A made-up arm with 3 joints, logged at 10 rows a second.
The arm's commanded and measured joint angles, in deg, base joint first. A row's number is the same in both.
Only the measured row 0 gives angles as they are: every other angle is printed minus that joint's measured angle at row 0.
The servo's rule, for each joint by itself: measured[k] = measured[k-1] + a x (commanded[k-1-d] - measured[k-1]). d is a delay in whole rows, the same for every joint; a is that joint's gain. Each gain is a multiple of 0.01, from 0.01 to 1. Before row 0 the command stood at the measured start. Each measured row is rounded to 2 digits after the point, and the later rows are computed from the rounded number. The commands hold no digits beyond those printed.
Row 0, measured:
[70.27 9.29 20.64]
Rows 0 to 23, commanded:
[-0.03 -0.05 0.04]
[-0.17 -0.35 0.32]
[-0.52 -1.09 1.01]
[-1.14 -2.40 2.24]
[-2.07 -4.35 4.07]
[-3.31 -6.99 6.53]
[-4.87 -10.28 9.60]
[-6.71 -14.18 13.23]
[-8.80 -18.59 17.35]
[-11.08 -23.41 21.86]
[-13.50 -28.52 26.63]
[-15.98 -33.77 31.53]
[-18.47 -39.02 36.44]
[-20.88 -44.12 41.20]
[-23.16 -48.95 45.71]
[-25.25 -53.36 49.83]
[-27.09 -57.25 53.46]
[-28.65 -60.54 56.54]
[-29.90 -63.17 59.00]
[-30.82 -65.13 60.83]
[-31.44 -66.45 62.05]
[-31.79 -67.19 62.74]
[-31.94 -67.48 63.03]
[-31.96 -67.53 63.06]
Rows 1 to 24, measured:
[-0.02 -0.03 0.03]
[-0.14 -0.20 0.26]
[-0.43 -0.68 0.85]
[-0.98 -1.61 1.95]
[-1.82 -3.09 3.62]
[-2.97 -5.20 5.92]
[-4.43 -7.94 8.83]
[-6.19 -11.31 12.31]
[-8.20 -15.24 16.29]
[-10.42 -19.65 20.69]
[-12.79 -24.44 25.38]
[-15.25 -29.48 30.24]
[-17.73 -34.63 35.14]
[-20.16 -39.75 39.93]
[-22.47 -44.72 44.50]
[-24.61 -49.39 48.71]
[-26.52 -53.63 52.46]
[-28.16 -57.36 55.68]
[-29.50 -60.50 58.30]
[-30.52 -63.00 60.30]
[-31.23 -64.86 61.68]
[-31.66 -66.12 62.52]
[-31.88 -66.85 62.92]
[-31.94 -67.22 63.03]
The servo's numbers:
d 0
a 0.77 0.54 0.79

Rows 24 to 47, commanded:
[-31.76 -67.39 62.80]
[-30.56 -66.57 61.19]
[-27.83 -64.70 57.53]
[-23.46 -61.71 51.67]
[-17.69 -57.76 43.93]
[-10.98 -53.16 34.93]
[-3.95 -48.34 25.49]
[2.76 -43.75 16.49]
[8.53 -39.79 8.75]
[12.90 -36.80 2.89]
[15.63 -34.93 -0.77]
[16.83 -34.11 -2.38]
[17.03 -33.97 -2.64]
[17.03 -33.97 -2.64]
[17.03 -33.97 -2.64]
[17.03 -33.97 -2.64]
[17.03 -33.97 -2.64]
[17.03 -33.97 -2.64]
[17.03 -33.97 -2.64]
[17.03 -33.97 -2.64]
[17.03 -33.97 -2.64]
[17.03 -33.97 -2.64]
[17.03 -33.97 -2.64]
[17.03 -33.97 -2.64]
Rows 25 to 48, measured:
[-31.80 -67.31 62.85]
[-30.85 -66.91 61.54]
[-28.52 -65.72 58.37]
[-24.62 -63.55 53.08]
[-19.28 -60.42 45.85]
[-12.89 -56.50 37.22]
[-6.01 -52.09 27.95]
[0.74 -47.59 18.90]
[6.74 -43.38 10.88]
[11.48 -39.83 4.57]
[14.68 -37.18 0.35]
[16.34 -35.52 -1.81]
[16.87 -34.68 -2.47]
[16.99 -34.30 -2.60]
[17.02 -34.12 -2.63]
[17.03 -34.04 -2.64]
[17.03 -34.00 -2.64]
[17.03 -33.98 -2.64]
[17.03 -33.97 -2.64]
[17.03 -33.97 -2.64]
[17.03 -33.97 -2.64]
[17.03 -33.97 -2.64]
[17.03 -33.97 -2.64]
[17.03 -33.97 -2.64]

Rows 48 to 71, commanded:
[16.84 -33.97 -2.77]
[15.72 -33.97 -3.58]
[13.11 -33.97 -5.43]
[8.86 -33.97 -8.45]
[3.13 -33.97 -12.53]
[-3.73 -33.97 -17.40]
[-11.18 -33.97 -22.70]
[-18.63 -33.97 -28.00]
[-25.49 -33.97 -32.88]
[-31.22 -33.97 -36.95]
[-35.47 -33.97 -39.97]
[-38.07 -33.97 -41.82]
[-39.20 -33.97 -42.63]
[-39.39 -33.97 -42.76]
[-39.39 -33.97 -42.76]
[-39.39 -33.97 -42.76]
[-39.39 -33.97 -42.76]
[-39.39 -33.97 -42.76]
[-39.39 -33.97 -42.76]
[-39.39 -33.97 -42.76]
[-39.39 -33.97 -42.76]
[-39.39 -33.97 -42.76]
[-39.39 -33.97 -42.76]
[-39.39 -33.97 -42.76]
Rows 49 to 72, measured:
[16.88 -33.97 -2.74]
[15.99 -33.97 -3.40]
[13.77 -33.97 -5.00]
[9.99 -33.97 -7.73]
[4.71 -33.97 -11.52]
[-1.79 -33.97 -16.17]
[-9.02 -33.97 -21.33]
[-16.42 -33.97 -26.60]
[-23.40 -33.97 -31.56]
[-29.42 -33.97 -35.82]
[-34.08 -33.97 -39.10]
[-37.15 -33.97 -41.25]
[-38.73 -33.97 -42.34]
[-39.24 -33.97 -42.67]
[-39.36 -33.97 -42.74]
[-39.38 -33.97 -42.76]
[-39.39 -33.97 -42.76]
[-39.39 -33.97 -42.76]
[-39.39 -33.97 -42.76]
[-39.39 -33.97 -42.76]
[-39.39 -33.97 -42.76]
[-39.39 -33.97 -42.76]
[-39.39 -33.97 -42.76]
[-39.39 -33.97 -42.76]

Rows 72 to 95, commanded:
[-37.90 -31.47 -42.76]
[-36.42 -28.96 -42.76]
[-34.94 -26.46 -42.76]
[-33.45 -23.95 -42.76]
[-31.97 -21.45 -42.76]
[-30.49 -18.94 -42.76]
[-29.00 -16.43 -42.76]
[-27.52 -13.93 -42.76]
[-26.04 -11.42 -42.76]
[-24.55 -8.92 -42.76]
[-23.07 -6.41 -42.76]
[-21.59 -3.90 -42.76]
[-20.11 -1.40 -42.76]
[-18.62 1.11 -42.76]
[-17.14 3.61 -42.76]
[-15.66 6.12 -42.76]
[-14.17 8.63 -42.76]
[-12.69 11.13 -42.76]
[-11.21 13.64 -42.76]
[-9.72 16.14 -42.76]
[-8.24 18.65 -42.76]
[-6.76 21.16 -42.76]
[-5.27 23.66 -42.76]
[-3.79 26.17 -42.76]
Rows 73 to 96, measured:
[-38.24 -32.62 -42.76]
[-36.84 -30.64 -42.76]
[-35.38 -28.38 -42.76]
[-33.89 -25.99 -42.76]
[-32.41 -23.54 -42.76]
[-30.93 -21.06 -42.76]
[-29.44 -18.56 -42.76]
[-27.96 -16.06 -42.76]
[-26.48 -13.55 -42.76]
[-24.99 -11.05 -42.76]
[-23.51 -8.54 -42.76]
[-22.03 -6.03 -42.76]
[-20.55 -3.53 -42.76]
[-19.06 -1.02 -42.76]
[-17.58 1.48 -42.76]
[-16.10 3.99 -42.76]
[-14.61 6.50 -42.76]
[-13.13 9.00 -42.76]
[-11.65 11.51 -42.76]
[-10.16 14.01 -42.76]
[-8.68 16.52 -42.76]
[-7.20 19.03 -42.76]
[-5.71 21.53 -42.76]
[-4.23 24.04 -42.76]

